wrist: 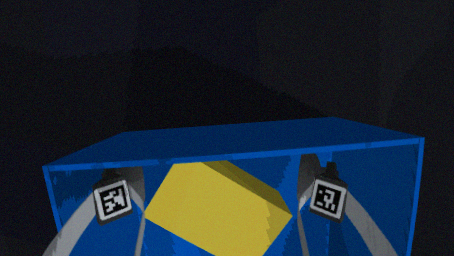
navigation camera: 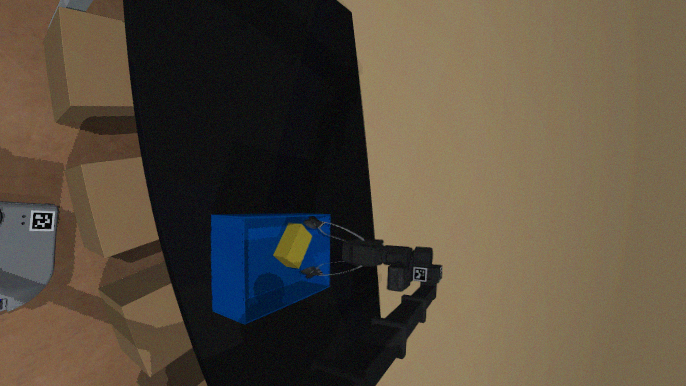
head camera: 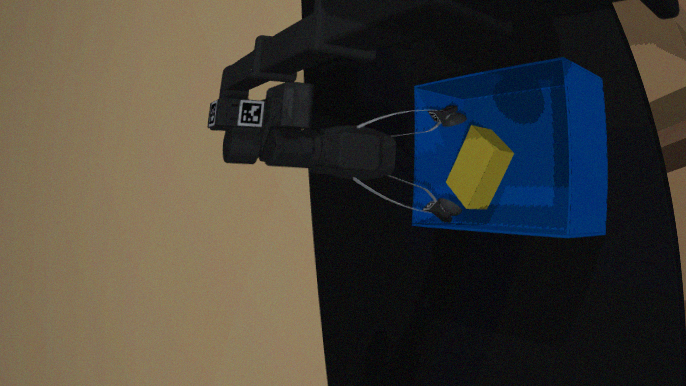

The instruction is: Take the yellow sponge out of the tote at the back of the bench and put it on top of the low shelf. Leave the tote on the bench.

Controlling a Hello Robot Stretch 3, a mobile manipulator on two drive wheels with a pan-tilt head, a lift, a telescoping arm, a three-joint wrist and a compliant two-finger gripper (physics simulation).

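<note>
The yellow sponge lies inside the blue tote, turned at a slant to its walls. The tote stands on the black bench. My gripper is open. Its fingertips overlap the tote in the head and navigation views. In the wrist view the sponge shows between the two fingers, with a gap on each side; their height against it is hard to tell. I cannot make out the low shelf in these views.
Tan blocky objects stand along the bench's curved edge in the navigation view. Part of my grey base shows at the left there. My arm reaches over the bench's straight edge, beside a tan surface.
</note>
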